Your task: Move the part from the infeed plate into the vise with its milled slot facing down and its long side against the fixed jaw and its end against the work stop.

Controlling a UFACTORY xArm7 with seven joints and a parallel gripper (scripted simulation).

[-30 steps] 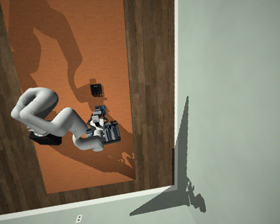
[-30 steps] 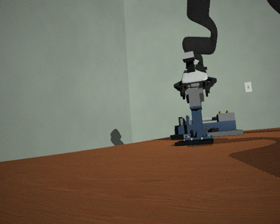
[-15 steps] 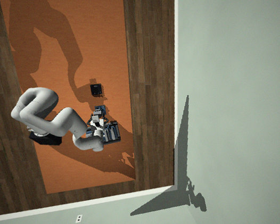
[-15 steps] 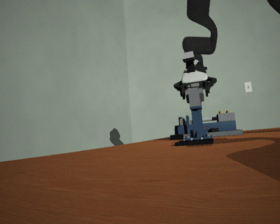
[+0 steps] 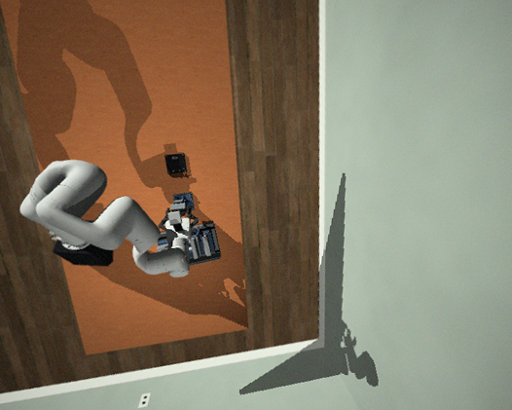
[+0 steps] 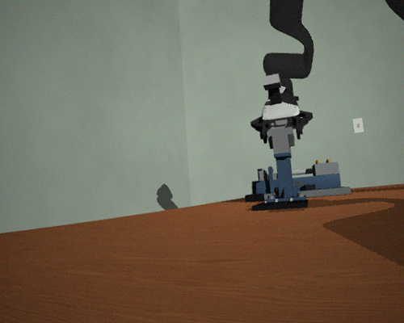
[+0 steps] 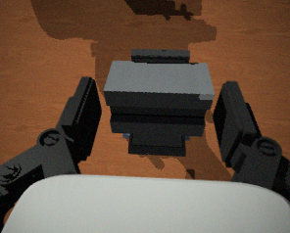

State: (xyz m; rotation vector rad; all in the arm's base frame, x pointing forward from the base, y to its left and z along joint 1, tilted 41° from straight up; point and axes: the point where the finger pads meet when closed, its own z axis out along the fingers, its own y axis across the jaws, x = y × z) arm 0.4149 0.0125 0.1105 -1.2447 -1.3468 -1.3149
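Right now the grey part is 1 cm below my hand. The rest, counted from my hand: blue upright: 11 cm below; grey jaw: 21 cm to the right, 9 cm below, 4 cm ahead; work stop: 16 cm to the right, 8 cm below, 7 cm ahead.
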